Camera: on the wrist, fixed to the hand. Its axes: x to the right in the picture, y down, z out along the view.
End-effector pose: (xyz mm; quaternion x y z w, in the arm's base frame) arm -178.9 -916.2 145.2 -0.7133 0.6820 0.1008 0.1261
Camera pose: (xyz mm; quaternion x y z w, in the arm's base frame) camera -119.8 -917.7 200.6 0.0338 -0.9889 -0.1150 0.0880
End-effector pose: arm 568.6 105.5 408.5 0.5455 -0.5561 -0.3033 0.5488
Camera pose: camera 631.1 117.7 358.4 -0.0041 -0.7016 0.2077 0.6817
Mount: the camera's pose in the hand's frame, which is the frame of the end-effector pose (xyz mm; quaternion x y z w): -13.1 -61.3 -51.3 -0.0458 0.1061 0.7057 0.6990
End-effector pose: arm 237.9 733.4 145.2 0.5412 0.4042 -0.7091 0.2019
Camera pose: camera 228.9 808.3 174.7 0.7296 -0.0455 -0.2773 0.6235
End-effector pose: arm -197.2 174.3 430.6 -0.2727 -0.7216 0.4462 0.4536
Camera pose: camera -144.7 156.4 489.6 -0.7680 -0.2843 0.5700 0.0663
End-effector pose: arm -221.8 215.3 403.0 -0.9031 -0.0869 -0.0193 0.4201
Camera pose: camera -243.4 213.1 481.0 -0.7098 0.6220 0.1832 0.2751
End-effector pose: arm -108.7 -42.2 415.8 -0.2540 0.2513 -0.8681 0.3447
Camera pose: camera -160.8 19.7 411.6 0.0761 0.4312 -0.3790 0.8152
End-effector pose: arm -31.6 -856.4 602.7 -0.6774 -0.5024 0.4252 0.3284
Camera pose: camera -11.5 -852.8 681.1 0.8883 -0.1422 -0.4341 0.0482
